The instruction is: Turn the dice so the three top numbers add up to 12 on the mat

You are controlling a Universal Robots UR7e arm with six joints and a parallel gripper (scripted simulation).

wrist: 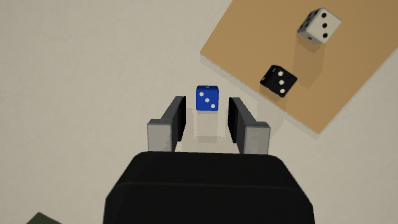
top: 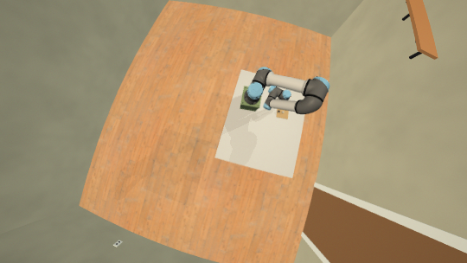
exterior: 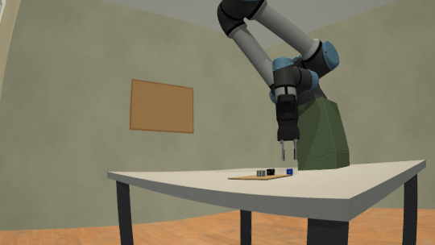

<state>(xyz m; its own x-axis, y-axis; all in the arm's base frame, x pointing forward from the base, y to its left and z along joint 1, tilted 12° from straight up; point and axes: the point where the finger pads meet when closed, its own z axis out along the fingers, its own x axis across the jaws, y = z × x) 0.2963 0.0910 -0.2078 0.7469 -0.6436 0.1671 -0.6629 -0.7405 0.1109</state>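
Right now the blue die is 6 cm below my hand. Round my hand: black die (6 cm ahead, 5 cm below, 3 cm to the right); then white die (11 cm ahead, 5 cm below, 1 cm to the right); then tan mat (11 cm ahead, 6 cm below, 1 cm to the right).
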